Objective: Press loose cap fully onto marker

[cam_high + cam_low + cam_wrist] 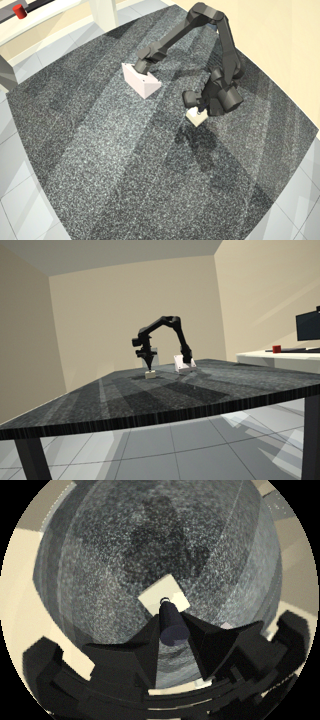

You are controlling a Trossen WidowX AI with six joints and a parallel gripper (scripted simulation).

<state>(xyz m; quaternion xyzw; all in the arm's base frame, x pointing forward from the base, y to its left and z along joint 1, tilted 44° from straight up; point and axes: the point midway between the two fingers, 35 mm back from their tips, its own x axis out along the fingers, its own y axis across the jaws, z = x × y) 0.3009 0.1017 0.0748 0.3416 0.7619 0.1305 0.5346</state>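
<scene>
The dark cap lies 1 cm above my gripper tip. From my gripper tip the other things lie so: holder block: 7 cm below.
</scene>
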